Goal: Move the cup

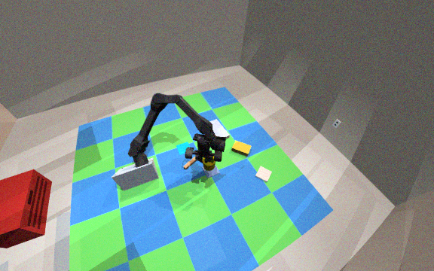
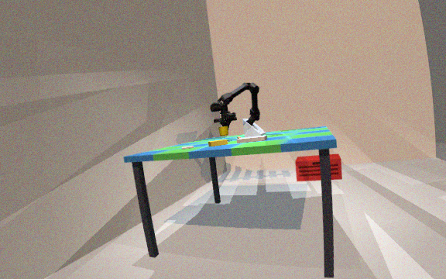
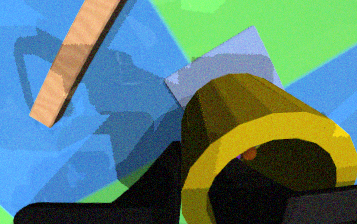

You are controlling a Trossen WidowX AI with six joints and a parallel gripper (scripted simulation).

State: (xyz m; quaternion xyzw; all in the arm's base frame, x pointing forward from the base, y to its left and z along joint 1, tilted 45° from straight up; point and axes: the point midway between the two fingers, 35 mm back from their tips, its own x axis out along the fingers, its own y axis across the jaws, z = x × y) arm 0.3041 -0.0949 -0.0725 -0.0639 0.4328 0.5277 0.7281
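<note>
Now: the cyan pad 4 cm behind my gripper tip, 20 cm to the left of it and 9 cm below it. The rest, counted from my gripper tip: lilac pad: 3 cm ahead, 2 cm to the right, 9 cm below; then orange marble: 2 cm ahead, 4 cm to the right, 2 cm below; then cup: 2 cm ahead, 2 cm to the right.
</note>
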